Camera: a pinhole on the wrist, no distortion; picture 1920 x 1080 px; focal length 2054.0 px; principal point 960.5 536.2 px. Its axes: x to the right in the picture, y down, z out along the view. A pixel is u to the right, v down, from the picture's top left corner.
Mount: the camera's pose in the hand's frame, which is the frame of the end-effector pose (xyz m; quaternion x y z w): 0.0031 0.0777 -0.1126 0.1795 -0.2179 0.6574 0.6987
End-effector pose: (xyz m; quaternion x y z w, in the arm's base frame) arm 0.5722 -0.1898 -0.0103 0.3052 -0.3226 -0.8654 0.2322
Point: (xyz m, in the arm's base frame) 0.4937 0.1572 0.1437
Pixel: outside the picture
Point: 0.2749 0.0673 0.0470
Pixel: 1027 276
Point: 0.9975 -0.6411 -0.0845
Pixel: behind the camera
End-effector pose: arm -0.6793 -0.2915 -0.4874 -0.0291 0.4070 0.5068 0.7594
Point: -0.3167 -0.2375 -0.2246
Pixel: 1236 680
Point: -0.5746 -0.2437 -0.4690
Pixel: 996 84
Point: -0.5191 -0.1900 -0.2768
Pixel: 1757 641
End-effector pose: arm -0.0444 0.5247 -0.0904 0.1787 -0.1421 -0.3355 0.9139
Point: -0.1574 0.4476 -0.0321
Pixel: 792 583
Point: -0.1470 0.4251 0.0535
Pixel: 1220 357
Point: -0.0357 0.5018 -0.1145
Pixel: 448 135
